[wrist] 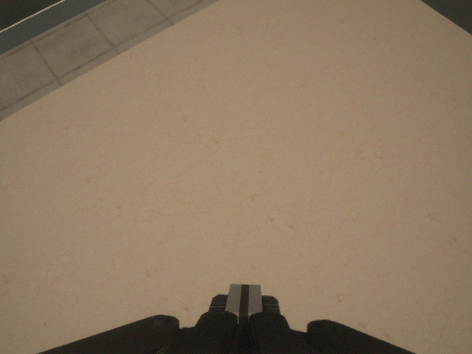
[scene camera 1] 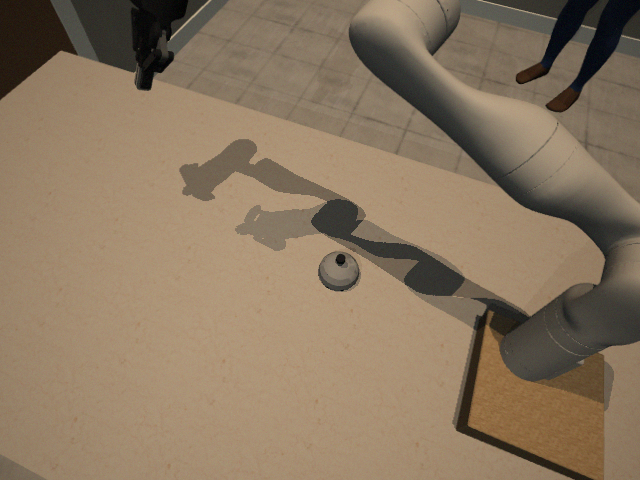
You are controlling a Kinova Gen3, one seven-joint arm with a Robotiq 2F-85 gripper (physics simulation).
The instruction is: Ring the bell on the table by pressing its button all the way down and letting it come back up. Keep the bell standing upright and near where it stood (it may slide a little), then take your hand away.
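Frame: origin at the arm's base, x left, y back, z up, level; millimetres.
Seen in the pictures: gripper, fingertip midpoint: (wrist: 245,305) (scene camera 1: 142,87); arm's base at its link origin: (scene camera 1: 525,355).
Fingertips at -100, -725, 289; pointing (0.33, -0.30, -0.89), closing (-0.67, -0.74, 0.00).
Observation:
Offsets run from my fingertips to a thing's middle, as dx, dy, dz. Level surfaces: height alone.
A round grey dome bell {+32, +357, -305} (scene camera 1: 338,273) stands upright on the pale tan table {dz -338} (scene camera 1: 217,356) (wrist: 240,165), near the middle of the scene view. Its small black button {+32, +357, -277} (scene camera 1: 340,258) sticks up at the top of the dome. My gripper (scene camera 1: 144,82) (wrist: 245,305) is shut with nothing between its fingers, and the two pads meet in the wrist view. In the scene view it hangs high at the upper left, well apart from the bell. The bell does not show in the wrist view.
The arm (scene camera 1: 516,139) reaches across the upper right from its base on a wooden board (scene camera 1: 542,423) at the lower right. Its shadows fall on the table behind and left of the bell. A person's legs (scene camera 1: 594,56) show beyond the table's far edge, on the tiled floor (scene camera 1: 320,77).

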